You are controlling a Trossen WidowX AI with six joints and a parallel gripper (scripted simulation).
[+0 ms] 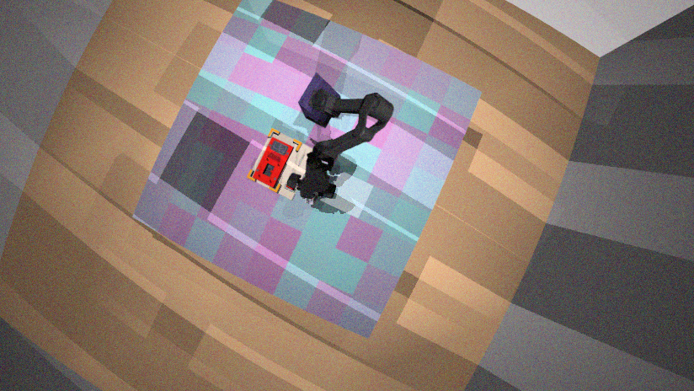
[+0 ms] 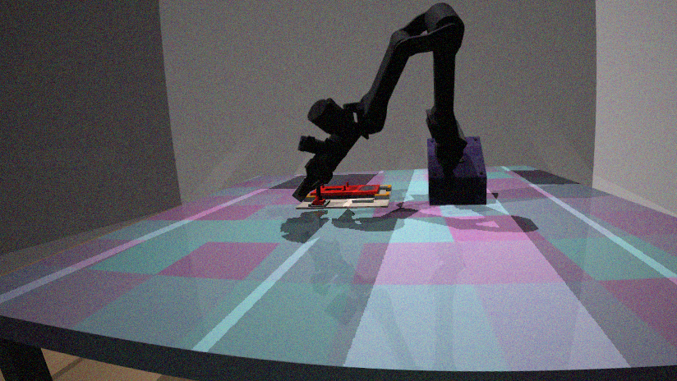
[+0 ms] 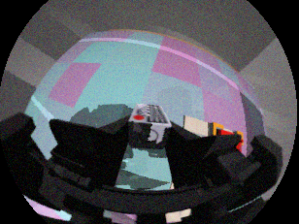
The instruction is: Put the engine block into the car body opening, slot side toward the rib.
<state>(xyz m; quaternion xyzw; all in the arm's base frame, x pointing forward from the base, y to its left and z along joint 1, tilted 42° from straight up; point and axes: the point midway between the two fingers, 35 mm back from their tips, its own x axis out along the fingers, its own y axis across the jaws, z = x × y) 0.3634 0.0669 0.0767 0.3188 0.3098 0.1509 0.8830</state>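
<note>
My gripper tip is 1 cm to the left of the grey engine block, 1 cm below it and 1 cm past it.
</note>
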